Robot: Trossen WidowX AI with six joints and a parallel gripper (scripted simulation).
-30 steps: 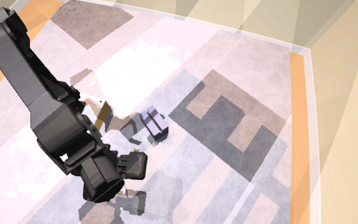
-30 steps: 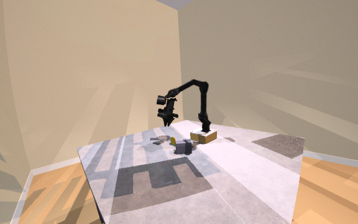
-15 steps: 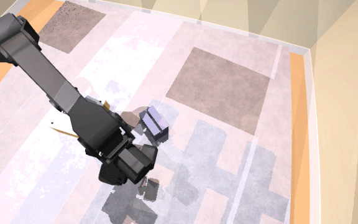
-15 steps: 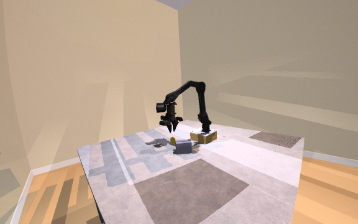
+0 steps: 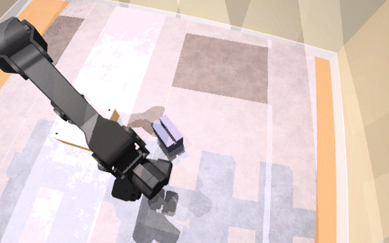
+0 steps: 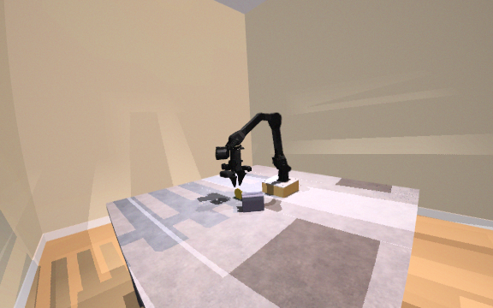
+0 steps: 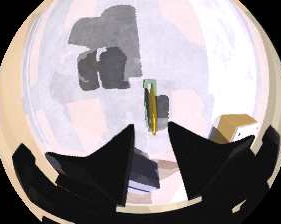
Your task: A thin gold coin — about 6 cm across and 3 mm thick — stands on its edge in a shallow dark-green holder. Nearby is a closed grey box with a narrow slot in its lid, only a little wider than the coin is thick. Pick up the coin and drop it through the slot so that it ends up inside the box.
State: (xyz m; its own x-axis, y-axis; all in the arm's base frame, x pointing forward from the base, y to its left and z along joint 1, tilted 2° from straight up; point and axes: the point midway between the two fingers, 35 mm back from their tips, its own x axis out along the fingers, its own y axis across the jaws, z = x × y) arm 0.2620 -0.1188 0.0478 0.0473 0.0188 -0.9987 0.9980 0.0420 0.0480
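Now: the gold coin 4 cm below my gripper tip and 1 cm behind it.
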